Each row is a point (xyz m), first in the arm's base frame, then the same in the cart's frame.
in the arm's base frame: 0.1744 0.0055 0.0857
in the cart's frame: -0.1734 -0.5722 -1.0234
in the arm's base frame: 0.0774 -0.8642 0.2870
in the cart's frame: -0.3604 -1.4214 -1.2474
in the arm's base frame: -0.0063 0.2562 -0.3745
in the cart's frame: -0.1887 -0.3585 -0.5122
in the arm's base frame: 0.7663 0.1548 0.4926
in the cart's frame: -0.3155 -0.2475 -1.6657
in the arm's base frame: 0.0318 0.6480 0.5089
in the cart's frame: 0.4325 -0.1145 -1.2121
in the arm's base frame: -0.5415 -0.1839 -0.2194
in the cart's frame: 0.0971 -0.9991 -0.4021
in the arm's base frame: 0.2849 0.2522 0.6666
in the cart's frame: 0.1688 -0.3858 -1.5321
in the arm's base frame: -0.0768 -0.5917 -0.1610
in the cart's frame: -0.3790 -1.1788 -0.7580
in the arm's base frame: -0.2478 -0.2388 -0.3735
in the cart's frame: -0.2227 -0.9039 -0.4435
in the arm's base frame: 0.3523 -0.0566 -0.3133
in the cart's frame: -0.5465 -0.4977 -0.8000
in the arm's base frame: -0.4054 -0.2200 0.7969
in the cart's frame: 0.5395 -1.1167 -1.3203
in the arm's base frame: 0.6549 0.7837 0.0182
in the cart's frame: -0.2289 0.3367 -1.1325
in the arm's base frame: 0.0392 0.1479 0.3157
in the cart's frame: 0.1103 -0.5332 -1.1207
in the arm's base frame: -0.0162 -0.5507 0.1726
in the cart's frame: -0.2230 -1.1633 -1.0614
